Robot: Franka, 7 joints.
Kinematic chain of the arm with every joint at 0, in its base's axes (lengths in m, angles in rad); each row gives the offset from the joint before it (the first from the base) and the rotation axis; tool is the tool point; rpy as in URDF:
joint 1: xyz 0 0 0.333 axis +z
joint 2: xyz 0 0 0 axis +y
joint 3: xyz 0 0 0.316 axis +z
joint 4: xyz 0.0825 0 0 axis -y
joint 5: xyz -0.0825 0 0.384 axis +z
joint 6: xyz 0 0 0 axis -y
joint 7: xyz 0.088 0 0 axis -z
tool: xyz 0 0 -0.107 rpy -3.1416 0 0
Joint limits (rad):
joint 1: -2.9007..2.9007
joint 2: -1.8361..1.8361
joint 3: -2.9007..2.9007
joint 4: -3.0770..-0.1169
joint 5: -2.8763..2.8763
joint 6: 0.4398..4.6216
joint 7: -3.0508..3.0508
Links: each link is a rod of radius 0.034 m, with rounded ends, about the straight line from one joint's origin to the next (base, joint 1, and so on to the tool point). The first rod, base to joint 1, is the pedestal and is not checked.
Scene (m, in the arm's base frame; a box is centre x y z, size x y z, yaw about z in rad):
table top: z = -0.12
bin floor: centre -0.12 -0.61 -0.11 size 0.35 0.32 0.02 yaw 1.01
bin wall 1: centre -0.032 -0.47 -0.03 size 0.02 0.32 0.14 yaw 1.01
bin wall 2: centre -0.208 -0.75 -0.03 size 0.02 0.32 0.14 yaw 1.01
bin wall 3: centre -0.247 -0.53 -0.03 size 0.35 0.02 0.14 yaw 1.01
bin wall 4: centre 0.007 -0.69 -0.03 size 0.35 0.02 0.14 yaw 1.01
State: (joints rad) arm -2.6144 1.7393 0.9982 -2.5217 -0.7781 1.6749 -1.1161
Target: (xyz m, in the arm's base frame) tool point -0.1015 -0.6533 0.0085
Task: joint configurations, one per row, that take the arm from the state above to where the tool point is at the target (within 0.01 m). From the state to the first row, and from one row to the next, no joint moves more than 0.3 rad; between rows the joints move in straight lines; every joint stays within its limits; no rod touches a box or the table.
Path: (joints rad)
1: -2.6860 1.7635 1.1043 -2.3555 -0.5284 1.6998 -1.2024
2: -2.7576 1.7877 1.2104 -2.1893 -0.2786 1.7247 -1.2887
3: -2.8291 1.8119 1.3165 -2.0231 -0.0289 1.7496 -1.3750
4: -2.9007 1.8361 1.4226 -1.8569 0.2209 1.7745 -1.4613
5: -2.8251 1.7900 1.3453 -1.7457 -0.0529 1.8592 -1.3750
6: -2.7495 1.7440 1.2679 -1.6345 -0.3266 1.9439 -1.2887
7: -2.6738 1.6979 1.1906 -1.5232 -0.6003 2.0287 -1.2024
8: -2.5982 1.6519 1.1132 -1.4120 -0.8740 2.1134 -1.1161

